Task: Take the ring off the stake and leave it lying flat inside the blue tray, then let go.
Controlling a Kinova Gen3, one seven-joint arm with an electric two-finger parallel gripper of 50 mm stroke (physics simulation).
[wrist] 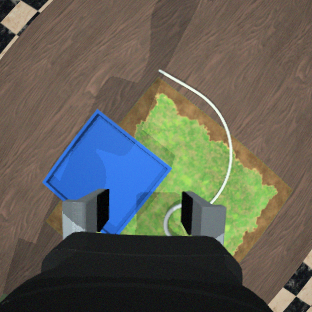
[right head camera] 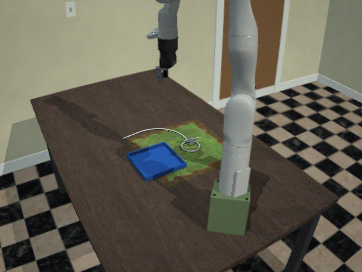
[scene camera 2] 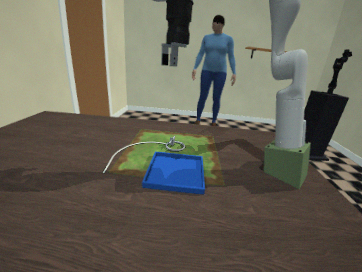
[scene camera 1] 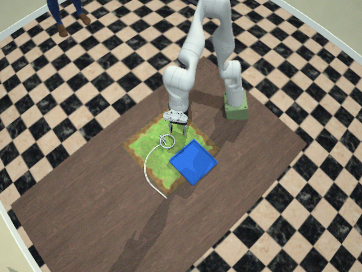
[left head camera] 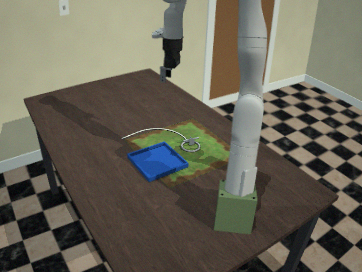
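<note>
The grey ring is low over the green mat, around or against the small grey stake; the exact contact is too small to tell. The blue tray lies beside it, partly over the mat. My gripper is open and empty, high above the table. In the wrist view the right finger hides part of the ring.
A thin white curved line runs from near the stake past the edge of the green mat. The green base block carries the arm. A person stands behind the table.
</note>
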